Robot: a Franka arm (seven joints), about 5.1 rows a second.
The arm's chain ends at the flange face. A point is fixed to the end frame.
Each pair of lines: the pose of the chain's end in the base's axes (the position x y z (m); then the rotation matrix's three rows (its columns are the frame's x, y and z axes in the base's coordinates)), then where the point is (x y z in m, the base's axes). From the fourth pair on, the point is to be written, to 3 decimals.
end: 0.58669 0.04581 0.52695; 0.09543 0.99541 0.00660; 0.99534 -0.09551 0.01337; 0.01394 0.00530 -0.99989
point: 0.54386 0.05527 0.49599
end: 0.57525 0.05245 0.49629; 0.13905 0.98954 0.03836; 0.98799 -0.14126 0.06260; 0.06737 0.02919 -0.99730
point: 0.53387 0.06539 0.46463
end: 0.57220 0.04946 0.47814; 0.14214 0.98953 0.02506; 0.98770 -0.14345 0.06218; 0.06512 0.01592 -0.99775
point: 0.53043 0.06248 0.44703
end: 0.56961 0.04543 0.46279; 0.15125 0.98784 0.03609; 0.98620 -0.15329 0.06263; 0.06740 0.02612 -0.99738
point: 0.528 0.059 0.431
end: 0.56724 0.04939 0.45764; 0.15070 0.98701 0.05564; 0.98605 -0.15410 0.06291; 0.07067 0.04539 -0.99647
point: 0.527 0.063 0.425
